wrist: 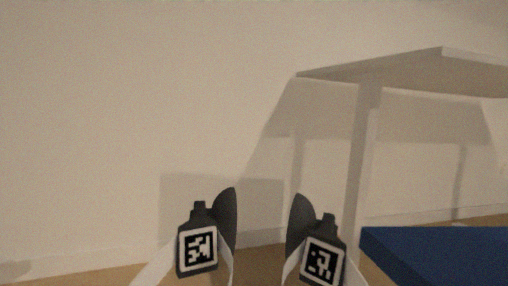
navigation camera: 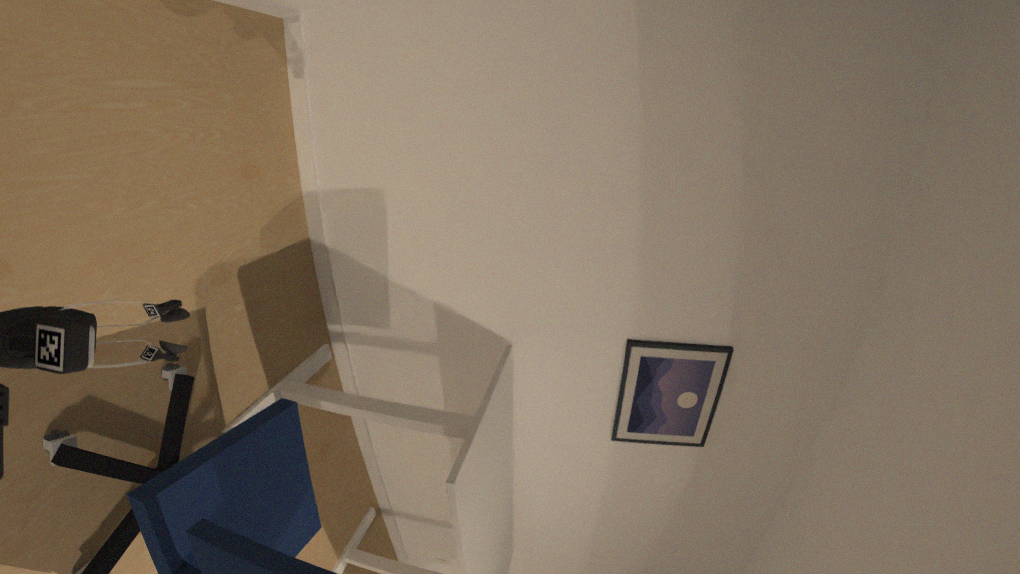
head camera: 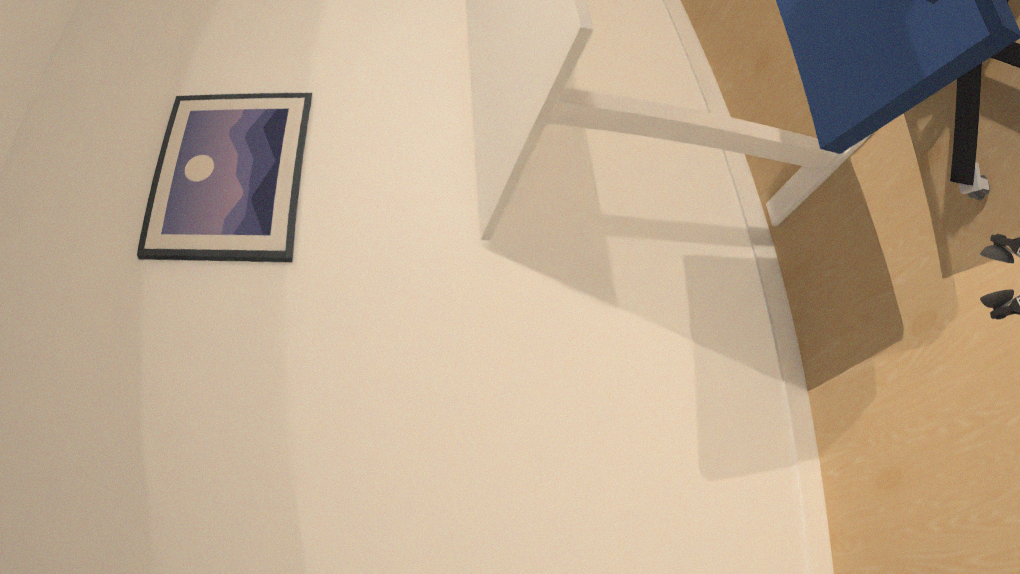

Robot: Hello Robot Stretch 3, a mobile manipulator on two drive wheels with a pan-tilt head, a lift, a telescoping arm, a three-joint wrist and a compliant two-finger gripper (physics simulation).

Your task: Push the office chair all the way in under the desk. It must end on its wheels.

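Places are measured from the robot's base along level axes (x left, y up, z ahead), in millimetres.
Where they show: gripper, fingertip midpoint: (navigation camera: pixel 186 330) (head camera: pixel 983 276).
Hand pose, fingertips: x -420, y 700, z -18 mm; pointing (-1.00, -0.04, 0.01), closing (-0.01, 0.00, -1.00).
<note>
After its pixels a point has its place.
The blue office chair (head camera: pixel 891 64) @(x -731, y 470, z -388 mm) (navigation camera: pixel 249 464) @(x -771, y 470, z -400 mm) (wrist: pixel 450 250) stands upright on its black wheeled base, in front of the white desk (head camera: pixel 527 85) @(x -1309, y 950, z -398 mm) (navigation camera: pixel 485 485) @(x -1381, y 950, z -594 mm) (wrist: pixel 425 72). Its seat overlaps the near desk leg in the head and navigation views. The backrest is cut off by the lower edge of the navigation view. My gripper (head camera: pixel 998 274) @(x -420, y 700, z -18 mm) (navigation camera: pixel 179 331) @(x -420, y 700, z -18 mm) (wrist: pixel 263 212) @(x -420, y 700, z -18 mm) is open, with nothing between its fingers. It is beside the chair, close to one caster in the navigation view, with the seat to its right in the wrist view.
A wall (head camera: pixel 499 428) @(x -1508, y 936, z 328 mm) (navigation camera: pixel 534 142) @(x -1351, y 1031, z 642 mm) (wrist: pixel 125 100) runs behind the desk, with a framed picture (head camera: pixel 213 171) @(x -1784, y 1678, z -276 mm) (navigation camera: pixel 670 392) @(x -1774, y 1641, z -255 mm) on it. The wooden floor (head camera: pixel 927 464) @(x -978, y 0, z 412 mm) (navigation camera: pixel 142 142) @(x -677, y 0, z 434 mm) meets it at a pale skirting board. A caster (head camera: pixel 977 187) @(x -818, y 72, z -234 mm) (navigation camera: pixel 173 372) @(x -823, y 72, z -235 mm) sticks out on the gripper's side.
</note>
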